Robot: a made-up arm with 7 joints. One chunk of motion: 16 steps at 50 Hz.
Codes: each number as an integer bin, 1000 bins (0 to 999) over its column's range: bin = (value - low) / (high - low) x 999, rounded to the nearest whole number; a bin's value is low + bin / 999 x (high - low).
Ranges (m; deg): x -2.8..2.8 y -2.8..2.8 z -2.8..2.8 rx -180..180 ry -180..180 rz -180..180
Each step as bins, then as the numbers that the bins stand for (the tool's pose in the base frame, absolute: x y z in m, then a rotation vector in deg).
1 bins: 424 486 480 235 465 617
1 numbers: -0.4232 -0.0757 -0.1093 -95.32 -12.43 42.34
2 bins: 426 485 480 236 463 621
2 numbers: -0.4120 -0.0813 -0.1093 -94.95 -13.15 43.78
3 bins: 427 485 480 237 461 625
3 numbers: -0.4064 -0.0813 -0.1093 -94.59 -13.87 45.23
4 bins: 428 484 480 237 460 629
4 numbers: -0.4008 -0.0869 -0.1093 -94.59 -14.23 46.67
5 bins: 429 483 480 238 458 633
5 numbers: -0.3952 -0.0925 -0.1093 -94.23 -14.95 48.11
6 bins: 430 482 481 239 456 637
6 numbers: -0.3896 -0.0981 -0.1037 -93.87 -15.68 49.55
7 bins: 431 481 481 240 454 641
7 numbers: -0.3840 -0.1037 -0.1037 -93.51 -16.40 50.99
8 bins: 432 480 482 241 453 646
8 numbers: -0.3784 -0.1093 -0.0981 -93.15 -16.76 52.79
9 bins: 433 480 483 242 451 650
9 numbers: -0.3728 -0.1093 -0.0925 -92.79 -17.48 54.23
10 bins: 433 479 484 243 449 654
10 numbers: -0.3728 -0.1149 -0.0869 -92.43 -18.20 55.68
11 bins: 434 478 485 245 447 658
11 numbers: -0.3672 -0.1205 -0.0813 -91.71 -18.92 57.12
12 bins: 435 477 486 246 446 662
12 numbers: -0.3616 -0.1261 -0.0757 -91.35 -19.28 58.56
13 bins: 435 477 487 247 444 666
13 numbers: -0.3616 -0.1261 -0.0701 -90.99 -20.00 60.00
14 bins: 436 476 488 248 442 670
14 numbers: -0.3560 -0.1317 -0.0645 -90.63 -20.72 61.44
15 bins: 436 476 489 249 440 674
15 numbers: -0.3560 -0.1317 -0.0589 -90.27 -21.44 62.88
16 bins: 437 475 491 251 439 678
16 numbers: -0.3504 -0.1373 -0.0476 -89.55 -21.80 64.32
